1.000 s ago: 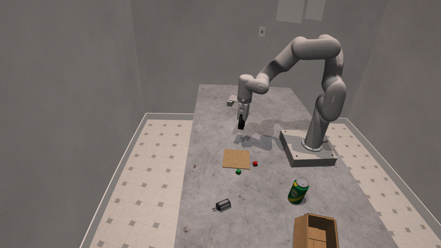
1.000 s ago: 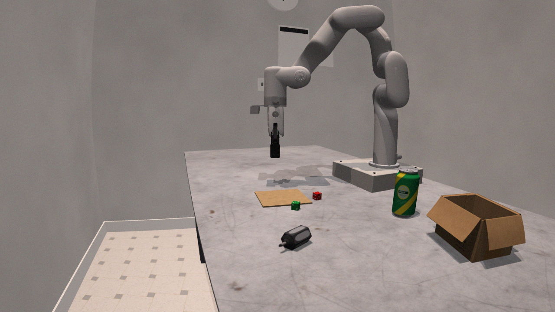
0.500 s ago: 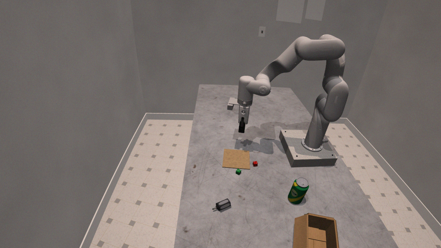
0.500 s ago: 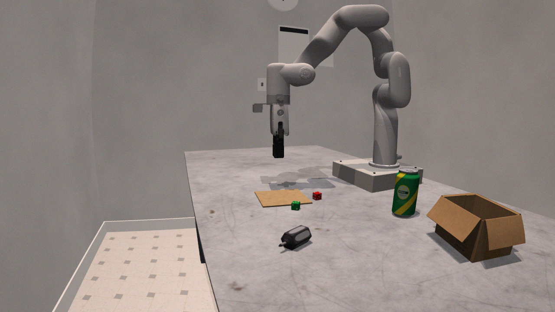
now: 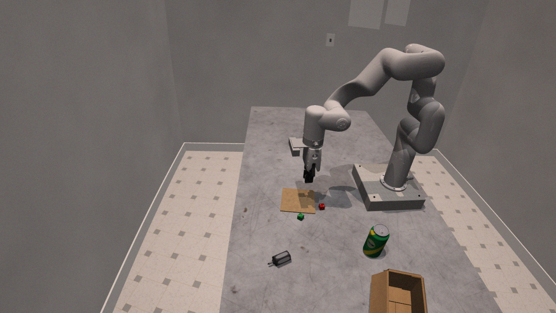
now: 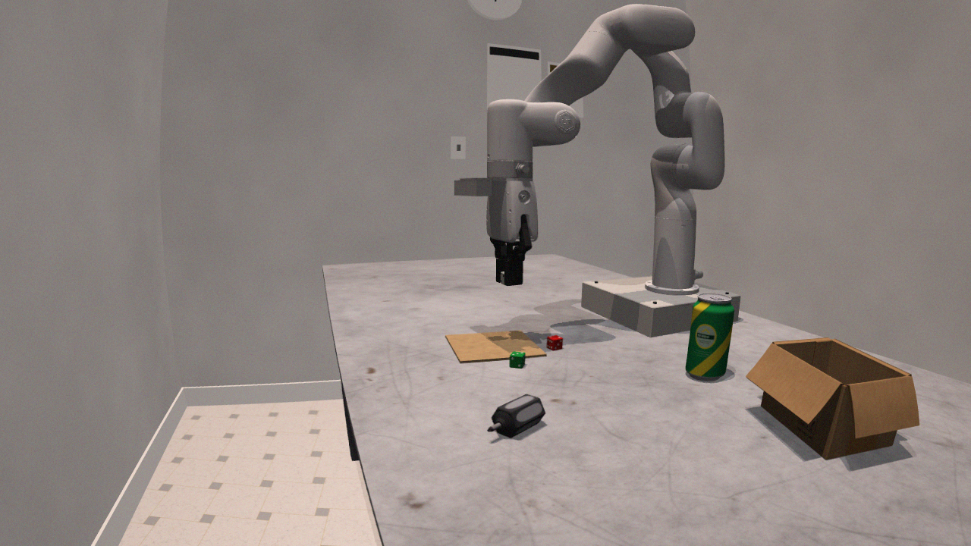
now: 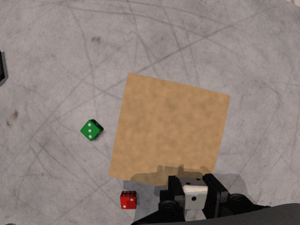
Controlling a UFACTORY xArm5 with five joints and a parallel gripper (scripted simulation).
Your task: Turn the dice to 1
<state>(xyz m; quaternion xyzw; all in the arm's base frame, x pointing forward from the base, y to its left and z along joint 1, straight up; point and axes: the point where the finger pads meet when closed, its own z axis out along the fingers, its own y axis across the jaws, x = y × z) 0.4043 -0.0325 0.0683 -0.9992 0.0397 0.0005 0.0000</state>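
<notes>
My hand is 30 mm short of the tan mat and 120 mm above it. Round my hand: green die (50 mm ahead, 100 mm to the left, 120 mm below); then red die (50 mm behind, 60 mm to the left, 120 mm below); then white die (10 mm below).
</notes>
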